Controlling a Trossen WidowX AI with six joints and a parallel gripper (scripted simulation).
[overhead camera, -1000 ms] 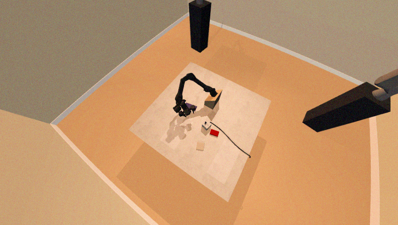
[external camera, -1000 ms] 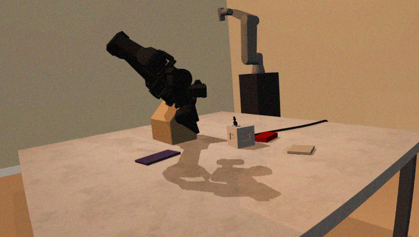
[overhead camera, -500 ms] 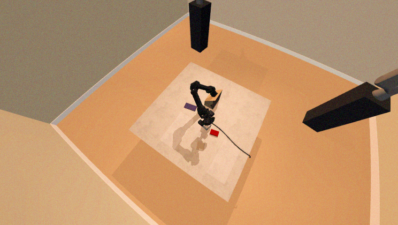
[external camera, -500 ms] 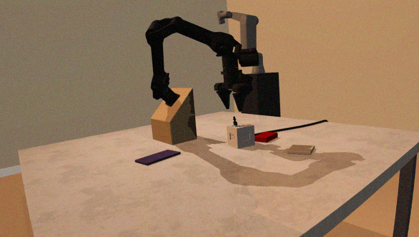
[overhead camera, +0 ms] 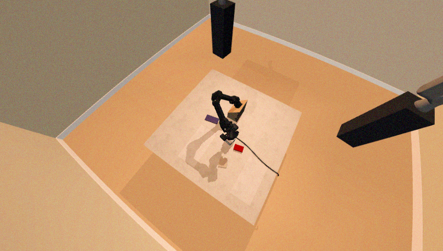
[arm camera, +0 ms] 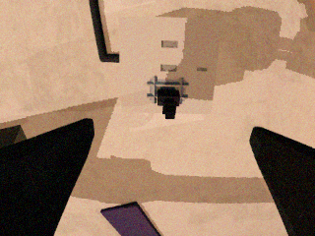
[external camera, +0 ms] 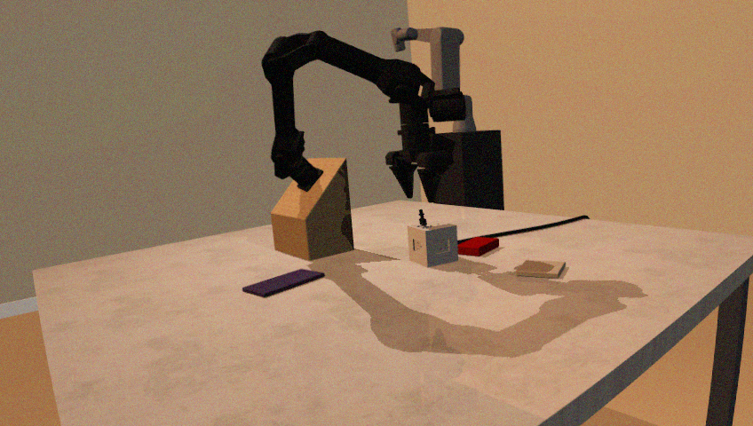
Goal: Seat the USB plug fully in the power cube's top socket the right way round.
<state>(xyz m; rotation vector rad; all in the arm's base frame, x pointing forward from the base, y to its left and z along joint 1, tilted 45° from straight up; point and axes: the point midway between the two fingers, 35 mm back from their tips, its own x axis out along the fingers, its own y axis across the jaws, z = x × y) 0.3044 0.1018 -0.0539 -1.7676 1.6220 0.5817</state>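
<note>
Right now the dark USB plug is 40 mm below my gripper tip. From my gripper tip the other things lie so: red block 10 mm ahead, 140 mm to the left, 120 mm below; then USB socket 10 mm to the left, 60 mm below; then beige tile 220 mm ahead, 120 mm to the left, 130 mm below.
</note>
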